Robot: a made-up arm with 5 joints. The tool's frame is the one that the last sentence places.
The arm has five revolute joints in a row. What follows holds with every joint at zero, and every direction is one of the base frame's. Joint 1 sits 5.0 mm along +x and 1.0 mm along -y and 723.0 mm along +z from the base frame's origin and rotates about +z. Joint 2 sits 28.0 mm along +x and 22.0 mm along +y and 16.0 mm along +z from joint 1 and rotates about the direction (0, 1, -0.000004). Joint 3 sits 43.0 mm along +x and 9.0 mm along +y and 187.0 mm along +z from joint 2 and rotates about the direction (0, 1, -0.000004). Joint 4 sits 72.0 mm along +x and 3.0 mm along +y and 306.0 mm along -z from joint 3 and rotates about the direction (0, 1, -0.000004). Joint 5 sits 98.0 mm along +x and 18.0 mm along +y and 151.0 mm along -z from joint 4 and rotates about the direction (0, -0.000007, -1). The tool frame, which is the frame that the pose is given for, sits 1.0 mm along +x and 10.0 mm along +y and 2.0 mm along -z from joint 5; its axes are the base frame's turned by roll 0.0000, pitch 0.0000 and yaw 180.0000 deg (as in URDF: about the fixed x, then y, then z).
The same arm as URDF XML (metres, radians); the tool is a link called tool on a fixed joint. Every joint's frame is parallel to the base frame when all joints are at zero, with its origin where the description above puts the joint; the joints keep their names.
<robot name="arm">
<joint name="tool_fixed" type="fixed"><parent link="link5"/><child link="tool"/><origin xyz="0.001 0.01 -0.002" rpy="0 0 3.1416"/></joint>
<joint name="joint 5" type="continuous"><parent link="link4"/><child link="link5"/><origin xyz="0.098 0.018 -0.151" rpy="0 0 0"/><axis xyz="0 0 -1"/></joint>
<joint name="joint 4" type="continuous"><parent link="link3"/><child link="link4"/><origin xyz="0.072 0.003 -0.306" rpy="0 0 0"/><axis xyz="0 1 0"/></joint>
<joint name="joint 3" type="continuous"><parent link="link2"/><child link="link3"/><origin xyz="0.043 0.009 0.187" rpy="0 0 0"/><axis xyz="0 1 0"/></joint>
<joint name="joint 2" type="continuous"><parent link="link1"/><child link="link2"/><origin xyz="0.028 0.022 0.016" rpy="0 0 0"/><axis xyz="0 1 0"/></joint>
<joint name="joint 1" type="continuous"><parent link="base_link"/><child link="link1"/><origin xyz="0.005 -0.001 0.723" rpy="0 0 0"/><axis xyz="0 0 1"/></joint>
<link name="base_link"/>
<link name="link1"/>
<link name="link2"/>
<link name="link3"/>
<link name="link4"/>
<link name="link5"/>
<link name="tool"/>
</robot>

